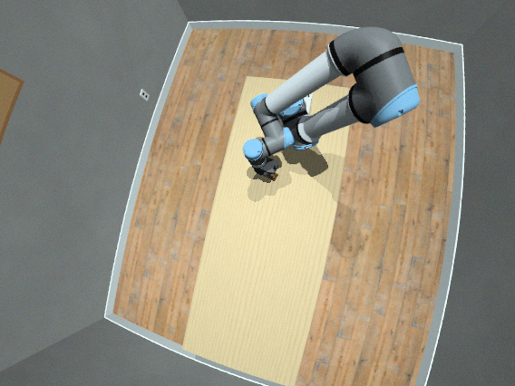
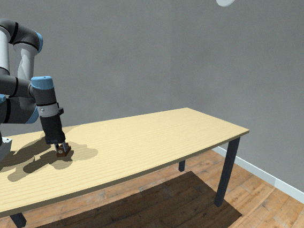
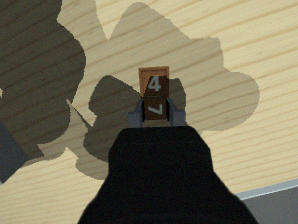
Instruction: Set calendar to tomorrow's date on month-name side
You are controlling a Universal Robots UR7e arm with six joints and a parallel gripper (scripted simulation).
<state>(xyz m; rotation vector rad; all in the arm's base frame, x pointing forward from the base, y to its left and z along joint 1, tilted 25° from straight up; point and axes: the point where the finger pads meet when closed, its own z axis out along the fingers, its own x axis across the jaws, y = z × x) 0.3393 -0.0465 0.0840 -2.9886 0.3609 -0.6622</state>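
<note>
Right now my hand is 20 mm to the right of the dark brown calendar tray and 30 mm above it.
</note>
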